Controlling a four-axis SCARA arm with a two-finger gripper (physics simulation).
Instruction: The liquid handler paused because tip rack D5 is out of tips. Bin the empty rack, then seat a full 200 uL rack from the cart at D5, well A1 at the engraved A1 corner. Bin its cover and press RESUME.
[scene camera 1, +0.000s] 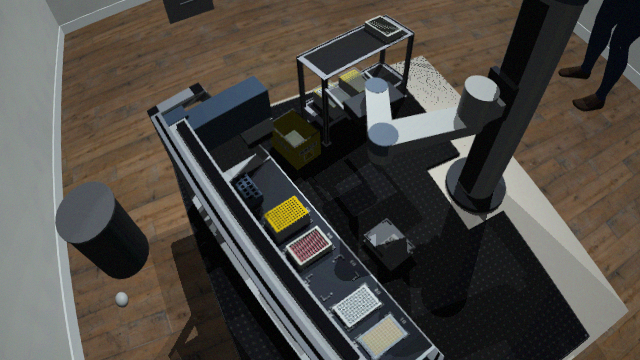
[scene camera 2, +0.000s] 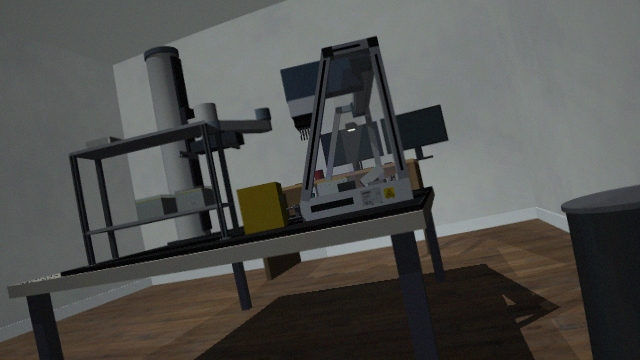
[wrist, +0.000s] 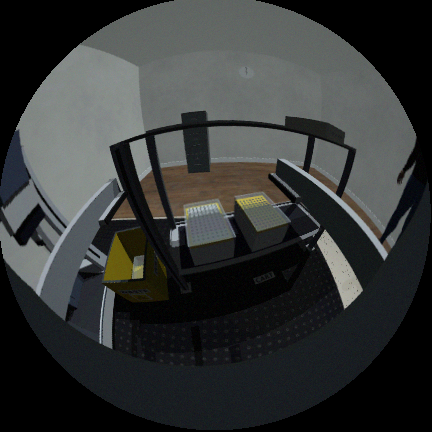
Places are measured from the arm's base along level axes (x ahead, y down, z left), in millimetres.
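Pixels of known places: gripper, fingertip midpoint: (scene camera 1: 345, 81) (scene camera 2: 200, 148) (wrist: 194, 171); arm's base at its link origin: (scene camera 1: 475, 185).
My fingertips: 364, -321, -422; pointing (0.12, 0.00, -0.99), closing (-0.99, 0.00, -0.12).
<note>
Ahead of a thing's pixels: the offset from my fingertips to its top centre, as dx, dy, dz. "pt": to the spot under its first point.
My gripper (scene camera 2: 212, 146) (wrist: 194, 171) is open and empty, at a height between the cart's @(-119, -48, -128) (scene camera 1: 340, 52) (scene camera 2: 145, 139) (wrist: 235, 123) two shelves, in front of the lower one. On that shelf a left rack (scene camera 2: 194, 199) (wrist: 209, 227) and a right rack @(-119, +137, -128) (scene camera 1: 351, 77) (scene camera 2: 155, 206) (wrist: 261, 215) stand side by side under greyish covers, between the two fingers in the wrist view. A yellow rack @(+358, +189, +285) (scene camera 1: 286, 216) with dark holes sits on the liquid handler's deck beyond the pink plate; its slot label is unreadable. The yellow waste bin @(+197, +173, -29) (scene camera 1: 307, 150) (scene camera 2: 262, 207) (wrist: 116, 260) holds a pale item @(+197, +277, -30) (scene camera 1: 294, 137) (wrist: 137, 267). The RESUME button cannot be made out.
Another rack @(-245, -73, -158) (scene camera 1: 384, 27) (wrist: 315, 129) lies on the cart's top shelf. The cart's front left post @(+76, -42, -8) (wrist: 137, 200) stands between the bin and the racks. The deck also carries a pink plate @(+334, +219, +407) (scene camera 1: 309, 246), a white plate @(+285, +236, +650) (scene camera 1: 357, 305) and a blue holder @(pt +434, +215, +118) (scene camera 1: 248, 187). A grey box @(+83, +252, +494) (scene camera 1: 387, 242) stands on the bench.
</note>
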